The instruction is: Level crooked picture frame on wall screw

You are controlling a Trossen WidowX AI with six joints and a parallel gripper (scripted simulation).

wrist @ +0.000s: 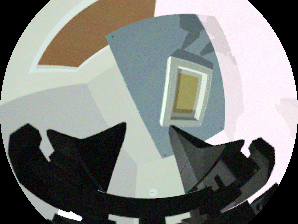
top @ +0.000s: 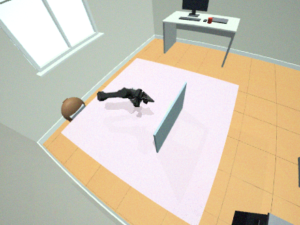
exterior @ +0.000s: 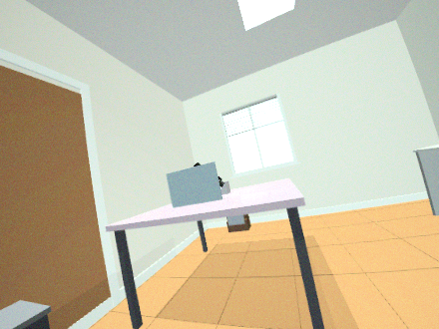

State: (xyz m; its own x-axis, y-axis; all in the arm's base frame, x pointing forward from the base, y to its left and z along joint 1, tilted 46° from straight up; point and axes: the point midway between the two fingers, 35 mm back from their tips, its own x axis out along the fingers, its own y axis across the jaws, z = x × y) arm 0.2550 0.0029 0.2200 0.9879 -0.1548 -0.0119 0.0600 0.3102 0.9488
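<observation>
Now: the picture frame 13 cm ahead of my gripper tip, 1 cm to the left of it and 11 cm below it. Also, from my gripper tip: grey-blue wall panel (14 cm ahead, 1 cm to the right, 12 cm below).
</observation>
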